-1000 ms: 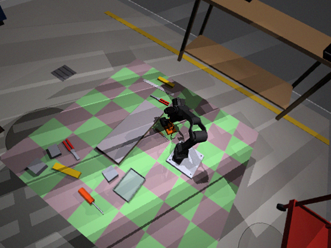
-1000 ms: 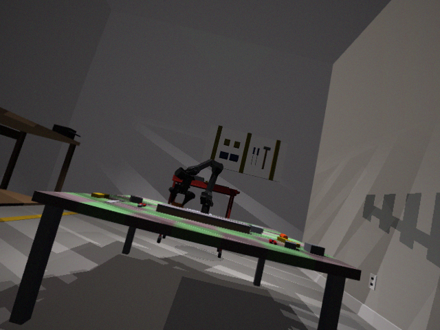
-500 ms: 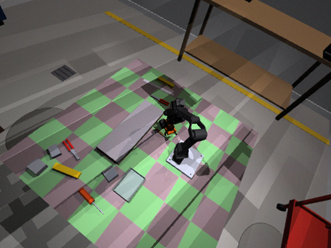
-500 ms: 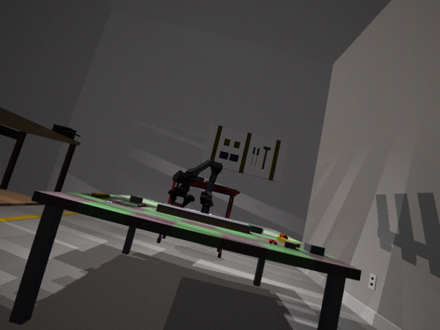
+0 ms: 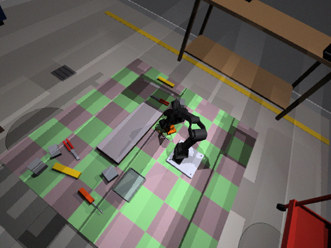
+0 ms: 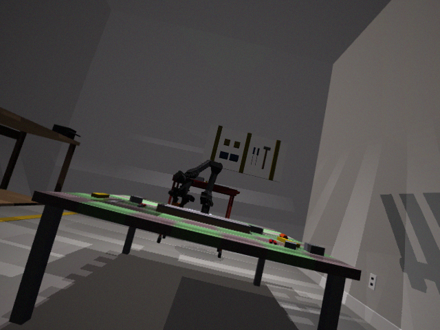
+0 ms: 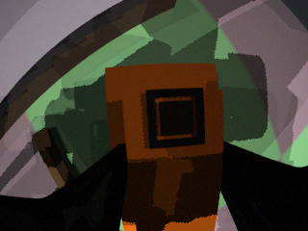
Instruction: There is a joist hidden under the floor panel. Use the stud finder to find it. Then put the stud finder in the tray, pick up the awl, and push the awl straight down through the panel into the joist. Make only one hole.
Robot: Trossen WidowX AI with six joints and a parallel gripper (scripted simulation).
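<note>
My gripper tip is now 1 cm past the awl, 9 cm to the right of it and 2 cm above it. Also, from my gripper tip: ruler: 28 cm ahead, 29 cm to the right, 2 cm below; glass-like tray: 4 cm behind, 50 cm to the left, 1 cm below; orange stud finder: 2 cm above.
</note>
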